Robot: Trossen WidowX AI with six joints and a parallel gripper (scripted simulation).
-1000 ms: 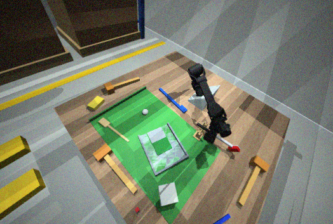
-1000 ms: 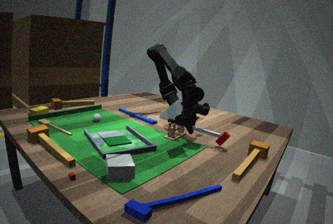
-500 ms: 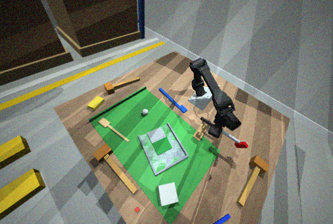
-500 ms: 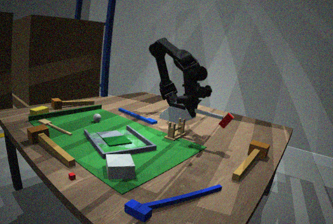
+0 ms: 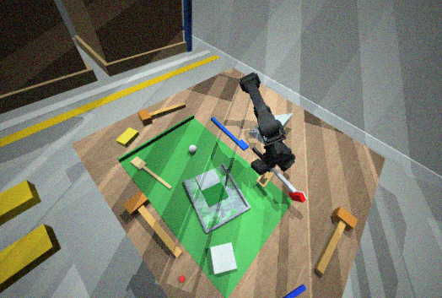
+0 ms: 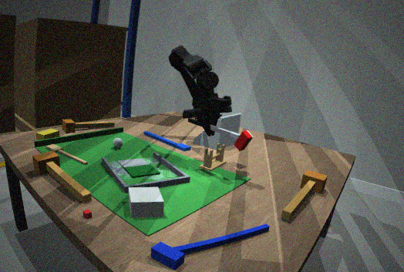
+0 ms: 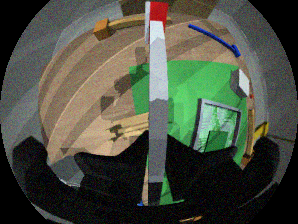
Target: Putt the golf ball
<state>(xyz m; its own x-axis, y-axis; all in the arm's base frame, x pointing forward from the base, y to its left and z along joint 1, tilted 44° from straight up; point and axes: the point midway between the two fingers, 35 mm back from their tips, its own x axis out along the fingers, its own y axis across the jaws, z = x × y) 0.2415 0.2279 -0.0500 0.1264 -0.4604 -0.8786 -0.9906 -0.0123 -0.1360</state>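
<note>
My gripper tip is 3 cm to the right of the red putter and 3 cm below it. Round my gripper tip: blue mallet: 33 cm ahead, 33 cm to the left, 11 cm below; then wooden stand: 4 cm behind, 1 cm to the right, 9 cm below; then white golf ball: 17 cm ahead, 36 cm to the right, 10 cm below.
</note>
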